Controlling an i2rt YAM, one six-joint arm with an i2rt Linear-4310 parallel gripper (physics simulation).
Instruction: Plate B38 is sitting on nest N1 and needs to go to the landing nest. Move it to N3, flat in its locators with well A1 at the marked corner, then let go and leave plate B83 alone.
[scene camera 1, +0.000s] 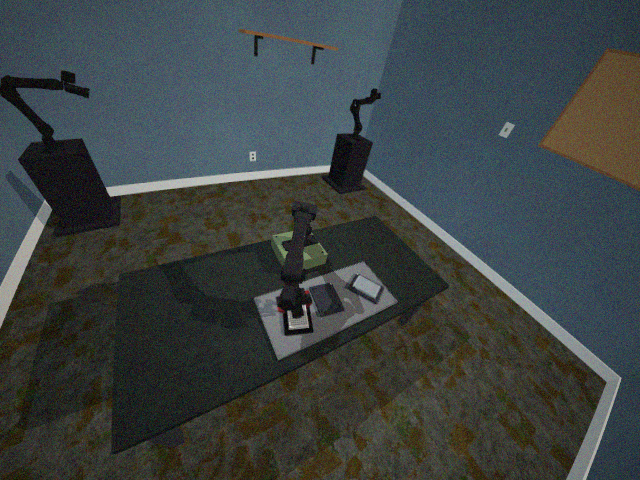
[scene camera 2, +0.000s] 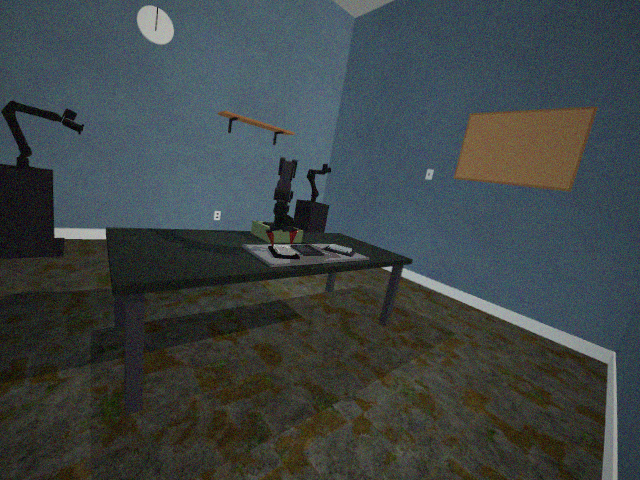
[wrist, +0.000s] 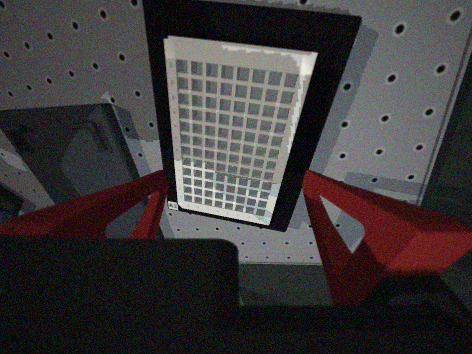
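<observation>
A white well plate (scene camera 1: 298, 322) (scene camera 2: 283, 250) (wrist: 230, 135) sits in a black nest (scene camera 1: 298, 333) (wrist: 250, 24) at the board's left. A small A1 marker (wrist: 173, 205) shows at the nest's lower left corner in the wrist view. A dark grey nest (scene camera 1: 326, 299) (scene camera 2: 308, 250) (wrist: 50, 165), empty, lies in the middle. A second light plate (scene camera 1: 367, 286) (scene camera 2: 339, 249) sits in the right-hand nest (scene camera 1: 364, 295). I cannot read any plate's name. My gripper (scene camera 1: 294, 303) (scene camera 2: 282, 244) (wrist: 235, 177) is open above the left plate's end, its red fingertips apart on both sides.
The nests stand on a light perforated board (scene camera 1: 279, 347) (wrist: 390, 100) on a dark table (scene camera 1: 170, 351) (scene camera 2: 170, 263). A green open box (scene camera 1: 310, 262) (scene camera 2: 260, 231) stands behind the board, beside the arm. Two other arms on pedestals (scene camera 1: 72, 180) (scene camera 1: 350, 157) stand beyond the table.
</observation>
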